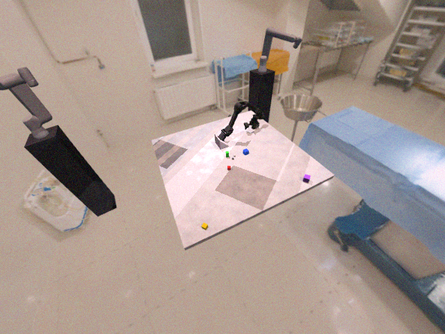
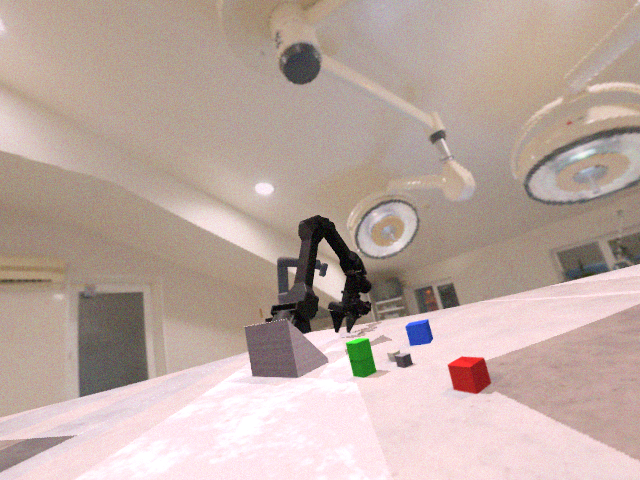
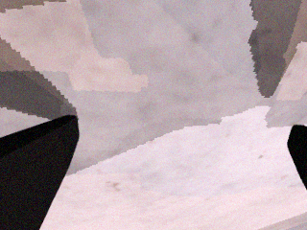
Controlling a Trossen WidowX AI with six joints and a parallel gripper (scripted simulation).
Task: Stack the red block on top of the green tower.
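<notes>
My gripper tip is 39 cm short of the red block and 52 cm to the left of it. Round my gripper tip: white cube (28 cm ahead, 38 cm to the right); then dark cube (30 cm ahead, 41 cm to the right); then blue cube (31 cm ahead, 27 cm to the right, 1 cm above).
</notes>
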